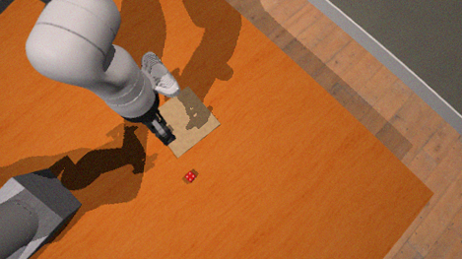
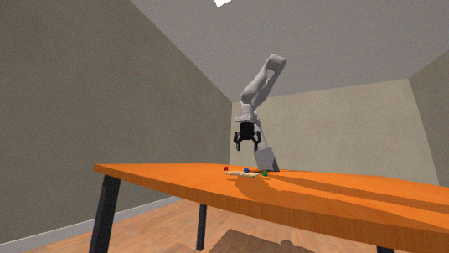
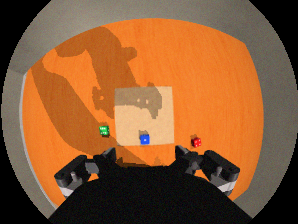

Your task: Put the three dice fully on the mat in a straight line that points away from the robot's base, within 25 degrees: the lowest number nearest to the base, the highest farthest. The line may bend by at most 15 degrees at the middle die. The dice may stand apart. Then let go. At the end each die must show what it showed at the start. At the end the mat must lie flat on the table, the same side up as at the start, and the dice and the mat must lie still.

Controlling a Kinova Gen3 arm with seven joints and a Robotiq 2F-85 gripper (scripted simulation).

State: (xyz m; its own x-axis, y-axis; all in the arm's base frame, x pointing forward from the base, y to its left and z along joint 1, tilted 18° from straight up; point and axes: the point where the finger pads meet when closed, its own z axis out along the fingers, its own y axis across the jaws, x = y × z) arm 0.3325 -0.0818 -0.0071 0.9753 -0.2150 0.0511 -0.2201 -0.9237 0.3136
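The red die is 50 mm behind my hand, 120 mm to the right of it and 110 mm below it. Also, from my hand: green die: 40 mm ahead, 90 mm to the left, 110 mm below; blue die: 100 mm below; tan mat: 50 mm ahead, 10 mm to the right, 110 mm below.
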